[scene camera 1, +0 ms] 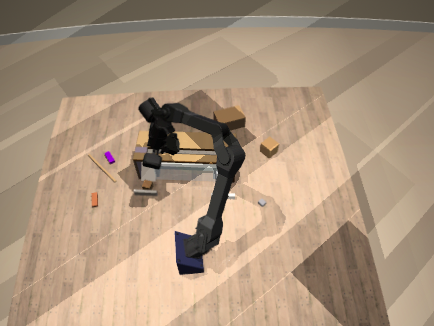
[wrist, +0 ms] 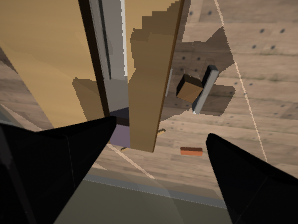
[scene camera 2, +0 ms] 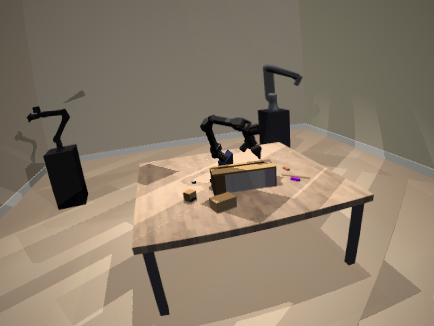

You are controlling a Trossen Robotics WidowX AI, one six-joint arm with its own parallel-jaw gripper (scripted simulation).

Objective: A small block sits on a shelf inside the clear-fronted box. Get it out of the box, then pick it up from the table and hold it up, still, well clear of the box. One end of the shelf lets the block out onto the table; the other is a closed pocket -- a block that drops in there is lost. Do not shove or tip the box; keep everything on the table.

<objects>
box: scene camera 1 196,161; wrist; scene camera 2
same spot on box: (wrist: pixel 79 68) = (scene camera 2: pixel 256 164)
</objects>
